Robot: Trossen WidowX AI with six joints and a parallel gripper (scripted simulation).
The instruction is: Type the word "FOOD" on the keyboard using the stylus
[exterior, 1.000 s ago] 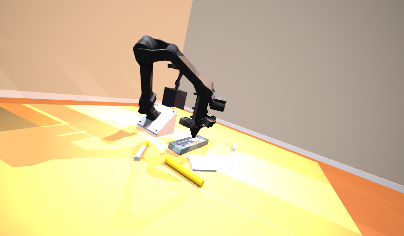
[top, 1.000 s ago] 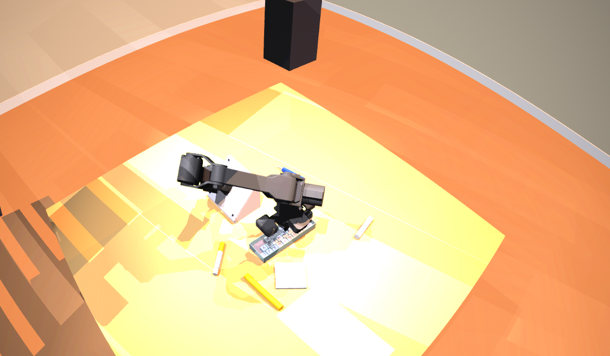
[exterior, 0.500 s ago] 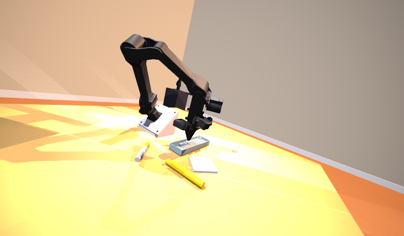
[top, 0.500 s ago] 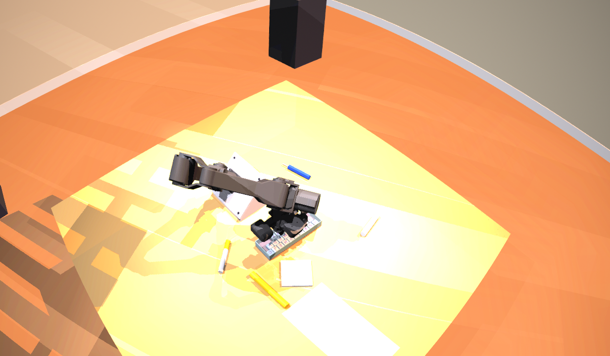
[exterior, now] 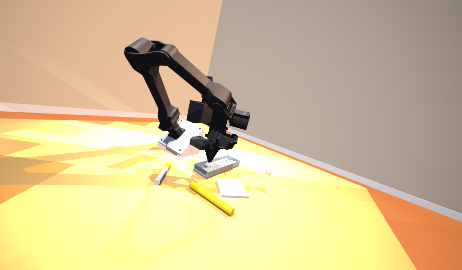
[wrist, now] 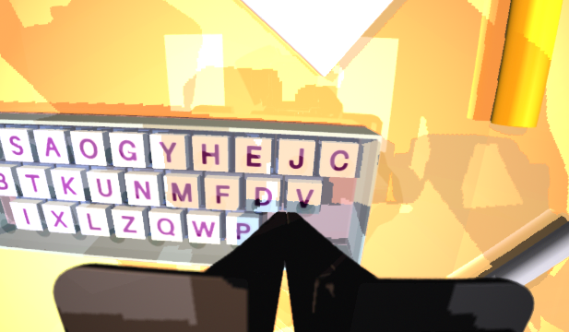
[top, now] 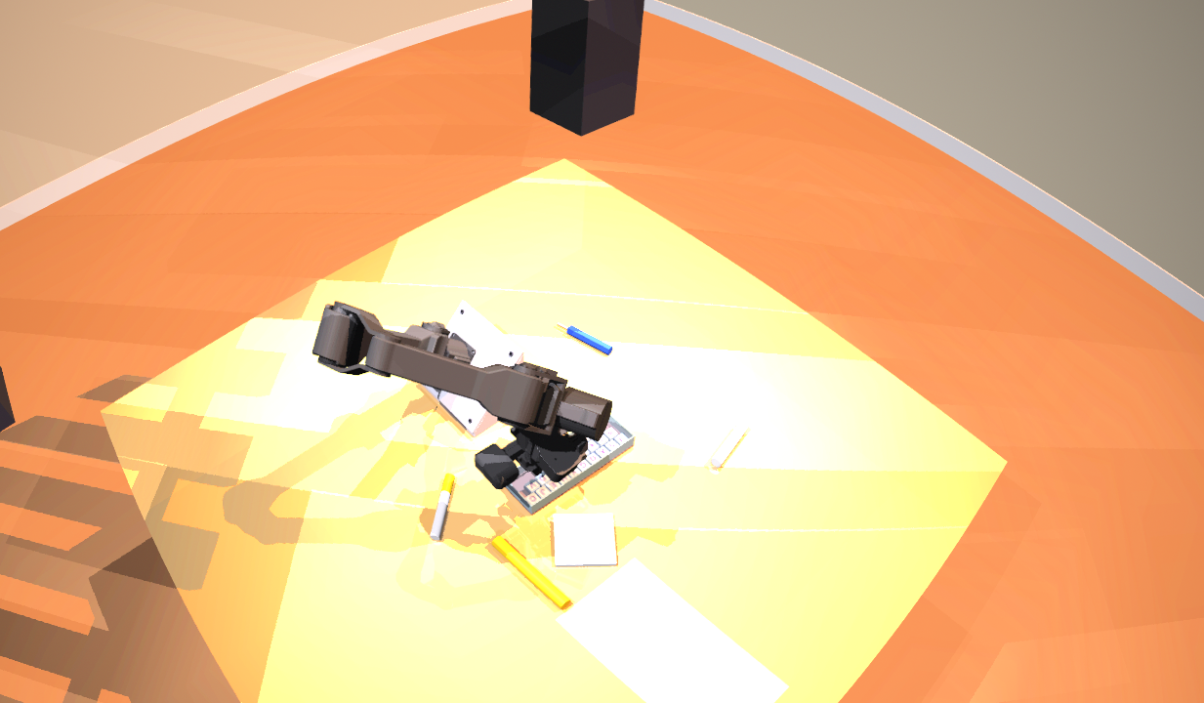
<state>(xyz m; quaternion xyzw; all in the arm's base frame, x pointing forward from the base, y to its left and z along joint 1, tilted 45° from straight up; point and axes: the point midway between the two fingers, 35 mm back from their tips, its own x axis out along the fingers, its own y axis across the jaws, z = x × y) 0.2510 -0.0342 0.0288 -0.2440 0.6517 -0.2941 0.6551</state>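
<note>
Right now the blue stylus is 28 cm to the left of my gripper tip, 20 cm behind it and 3 cm below it. Round my gripper tip: white pad 12 cm ahead, 4 cm below, 2 cm to the right; white-and-yellow marker 13 cm to the right, 8 cm behind, 3 cm below; yellow cylinder 12 cm to the right, 11 cm ahead, 3 cm below.
</note>
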